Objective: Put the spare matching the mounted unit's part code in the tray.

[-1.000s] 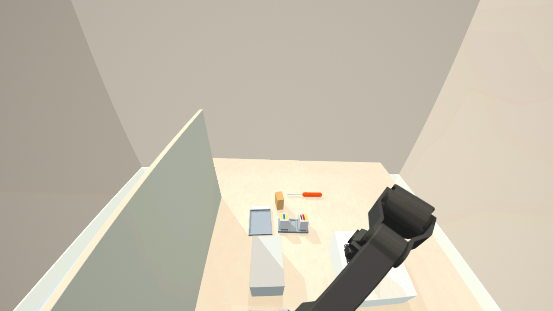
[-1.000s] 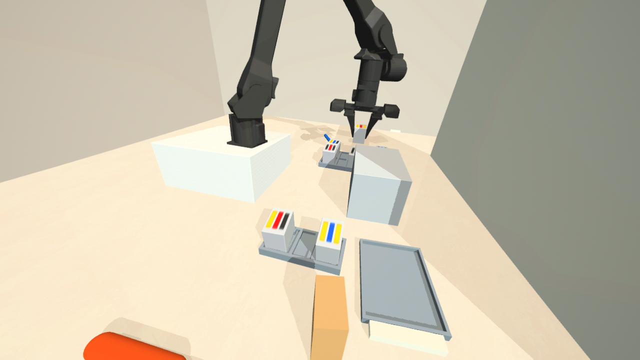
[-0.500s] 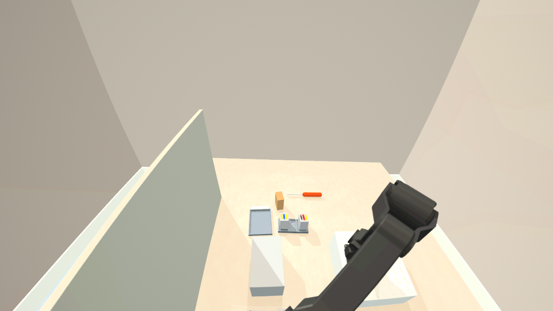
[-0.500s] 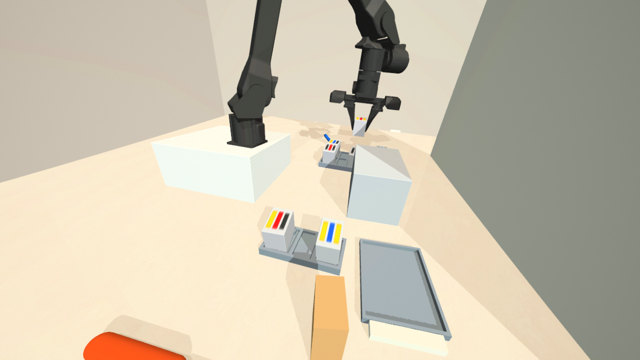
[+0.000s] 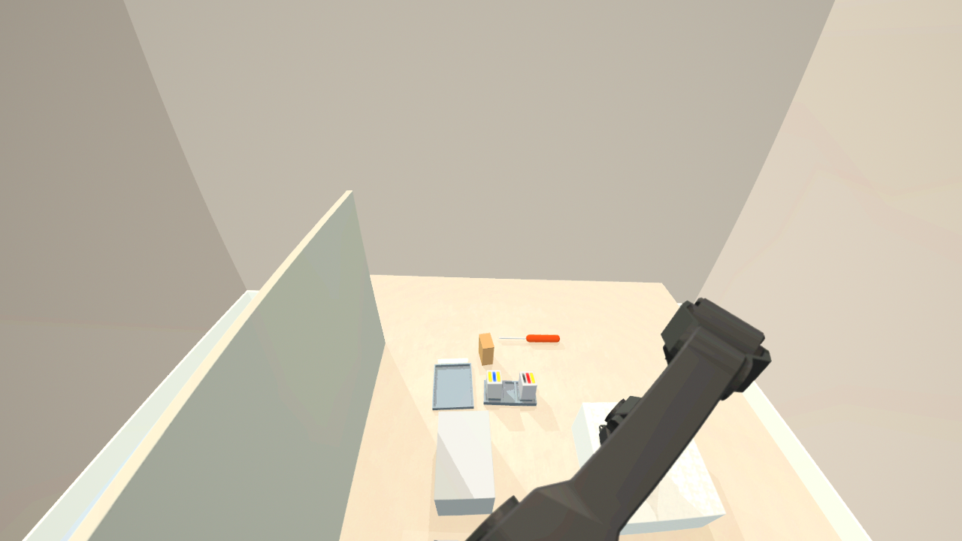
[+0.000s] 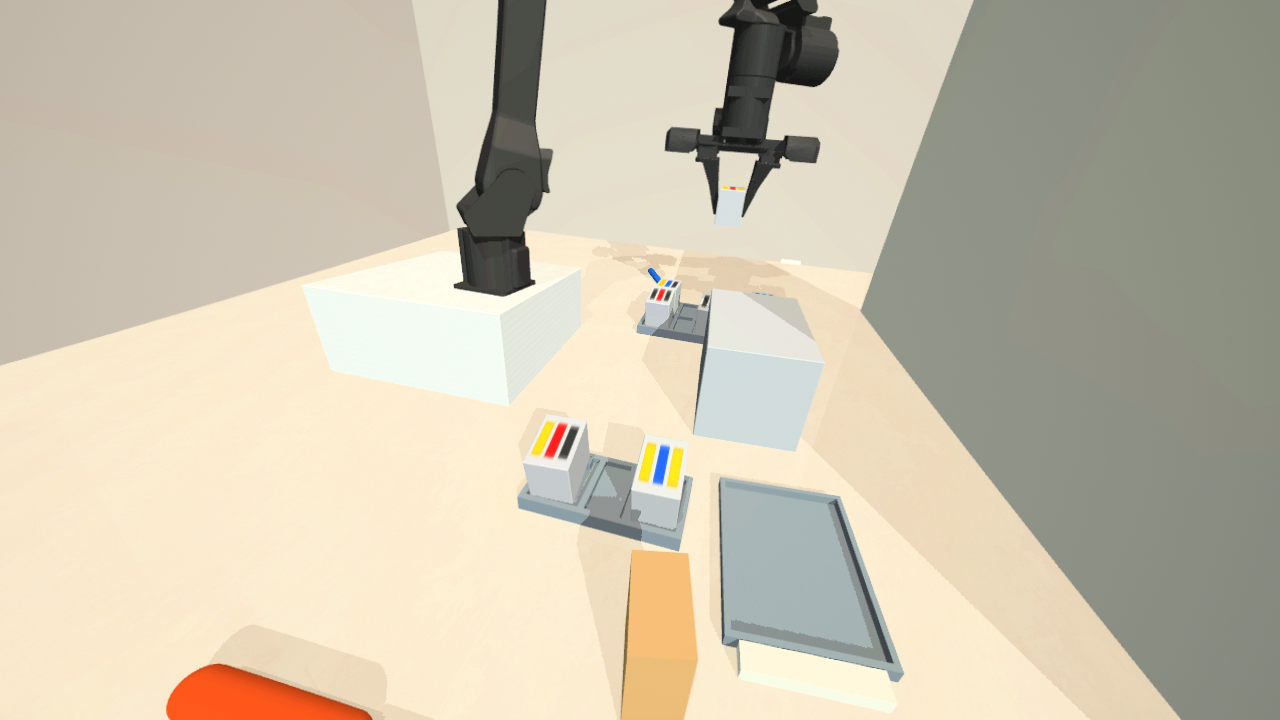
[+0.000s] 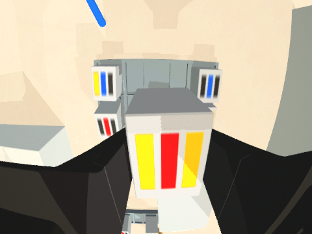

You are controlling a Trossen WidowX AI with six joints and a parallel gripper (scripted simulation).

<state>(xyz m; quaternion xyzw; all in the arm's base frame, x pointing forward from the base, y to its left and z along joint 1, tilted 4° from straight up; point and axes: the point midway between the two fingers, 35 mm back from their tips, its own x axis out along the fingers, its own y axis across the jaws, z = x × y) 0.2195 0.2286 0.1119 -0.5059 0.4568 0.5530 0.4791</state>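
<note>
My gripper tip is 130 mm short of the grey tray, 390 mm to the left of it and 160 mm above it. Also, from my gripper tip: grey-green wall panel: 300 mm ahead, 160 mm to the right, 60 mm above; then grey mounted unit: 70 mm ahead, 190 mm to the right, 110 mm below; then blue pen: 130 mm behind, 140 mm to the left, 160 mm below.
</note>
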